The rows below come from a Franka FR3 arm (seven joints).
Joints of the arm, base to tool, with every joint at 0 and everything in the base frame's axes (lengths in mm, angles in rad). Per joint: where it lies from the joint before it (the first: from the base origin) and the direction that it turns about. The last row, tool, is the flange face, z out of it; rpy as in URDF.
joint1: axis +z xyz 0 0 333
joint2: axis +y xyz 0 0 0
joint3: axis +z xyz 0 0 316
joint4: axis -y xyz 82.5 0 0
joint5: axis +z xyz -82.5 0 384
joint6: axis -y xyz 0 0 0
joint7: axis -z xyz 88 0 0
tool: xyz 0 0 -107 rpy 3.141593 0 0
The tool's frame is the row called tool.
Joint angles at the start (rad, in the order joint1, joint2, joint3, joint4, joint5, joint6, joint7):
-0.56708, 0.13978, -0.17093, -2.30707, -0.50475, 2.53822, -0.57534
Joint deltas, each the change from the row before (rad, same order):
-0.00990, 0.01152, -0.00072, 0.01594, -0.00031, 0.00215, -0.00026
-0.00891, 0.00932, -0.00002, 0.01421, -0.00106, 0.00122, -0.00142
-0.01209, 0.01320, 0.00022, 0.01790, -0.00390, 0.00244, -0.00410
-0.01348, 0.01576, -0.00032, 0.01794, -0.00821, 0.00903, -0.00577
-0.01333, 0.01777, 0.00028, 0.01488, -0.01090, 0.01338, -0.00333
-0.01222, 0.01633, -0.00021, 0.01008, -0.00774, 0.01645, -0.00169
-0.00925, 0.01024, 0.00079, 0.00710, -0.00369, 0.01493, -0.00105
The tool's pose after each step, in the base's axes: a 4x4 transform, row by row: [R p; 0 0 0 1], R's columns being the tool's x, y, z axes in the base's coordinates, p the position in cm. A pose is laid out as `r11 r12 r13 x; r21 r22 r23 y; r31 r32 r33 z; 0 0 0 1`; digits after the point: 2 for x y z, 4 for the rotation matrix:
0.9647 0.2476 -0.0895 39.70; 0.2070 -0.9234 -0.3233 -36.08; -0.1627 0.2934 -0.9421 29.43; 0 0 0 1
0.9664 0.2412 -0.0889 39.72; 0.2003 -0.9233 -0.3278 -36.73; -0.1611 0.2990 -0.9406 29.53; 0 0 0 1
0.9673 0.2375 -0.0892 39.71; 0.1956 -0.9220 -0.3342 -37.57; -0.1616 0.3058 -0.9383 29.57; 0 0 0 1
0.9673 0.2383 -0.0869 39.69; 0.1954 -0.9186 -0.3435 -38.49; -0.1617 0.3153 -0.9351 29.53; 0 0 0 1
0.9668 0.2411 -0.0844 39.64; 0.1974 -0.9148 -0.3525 -39.29; -0.1622 0.3241 -0.9320 29.28; 0 0 0 1
0.9672 0.2411 -0.0804 39.52; 0.1977 -0.9124 -0.3585 -39.97; -0.1598 0.3309 -0.9300 28.93; 0 0 0 1
0.9681 0.2395 -0.0730 39.47; 0.1978 -0.9103 -0.3637 -40.45; -0.1536 0.3376 -0.9287 28.78; 0 0 0 1

